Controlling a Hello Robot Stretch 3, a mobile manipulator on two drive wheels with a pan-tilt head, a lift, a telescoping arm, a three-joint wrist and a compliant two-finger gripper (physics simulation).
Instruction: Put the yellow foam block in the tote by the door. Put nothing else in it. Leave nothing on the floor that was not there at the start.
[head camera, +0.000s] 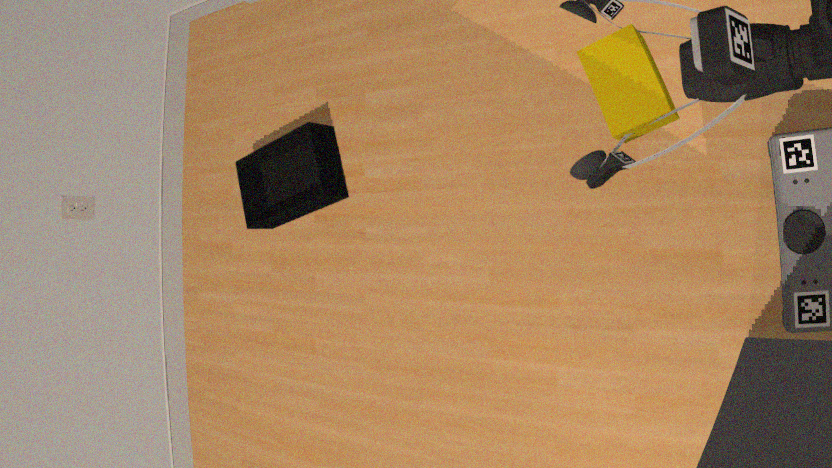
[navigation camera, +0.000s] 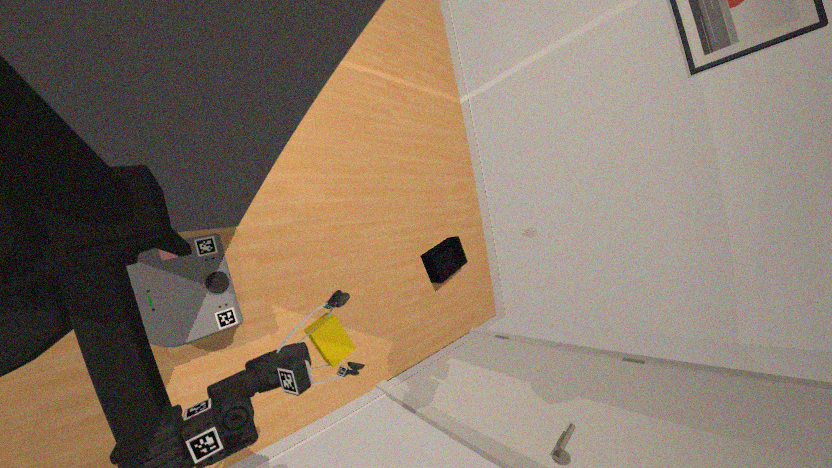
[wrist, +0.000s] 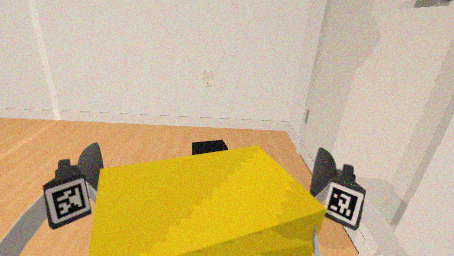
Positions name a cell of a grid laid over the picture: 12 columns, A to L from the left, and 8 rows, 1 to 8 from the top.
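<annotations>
My gripper in the head camera view (I2). A yellow foam block in the head camera view (J2). My gripper in the navigation camera view (F6). Yellow foam block in the navigation camera view (E6). My gripper in the wrist view (F6). Yellow foam block in the wrist view (G7).
</annotations>
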